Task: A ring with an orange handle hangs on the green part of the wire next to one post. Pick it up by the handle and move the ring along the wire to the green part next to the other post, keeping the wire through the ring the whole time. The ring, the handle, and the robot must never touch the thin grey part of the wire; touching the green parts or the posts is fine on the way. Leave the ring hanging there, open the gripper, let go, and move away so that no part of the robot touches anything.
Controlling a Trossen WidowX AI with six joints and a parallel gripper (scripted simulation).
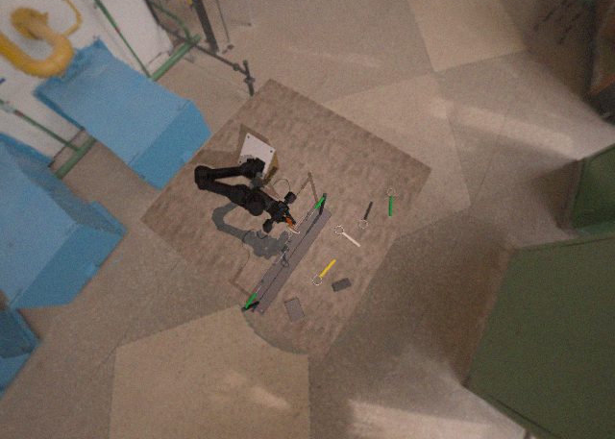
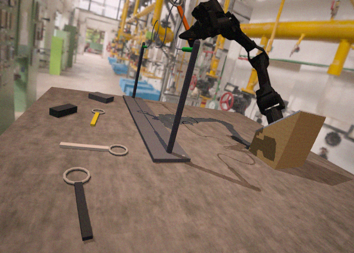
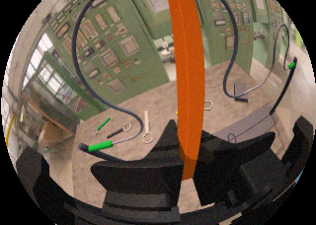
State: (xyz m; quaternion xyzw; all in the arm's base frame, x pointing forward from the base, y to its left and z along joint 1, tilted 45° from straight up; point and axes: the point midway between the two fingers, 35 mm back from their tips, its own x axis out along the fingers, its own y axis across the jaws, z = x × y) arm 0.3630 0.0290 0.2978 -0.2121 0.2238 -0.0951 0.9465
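The orange-handled ring lies 90 mm above my gripper tip, 30 mm to the right of it and 10 mm ahead of it. Also, from my gripper tip: yellow-handled ring: 340 mm below, 220 mm ahead, 80 mm to the right; then dark-handled ring: 340 mm below, 320 mm to the left, 250 mm ahead; then cream-handled ring: 340 mm below, 200 mm ahead, 170 mm to the left.
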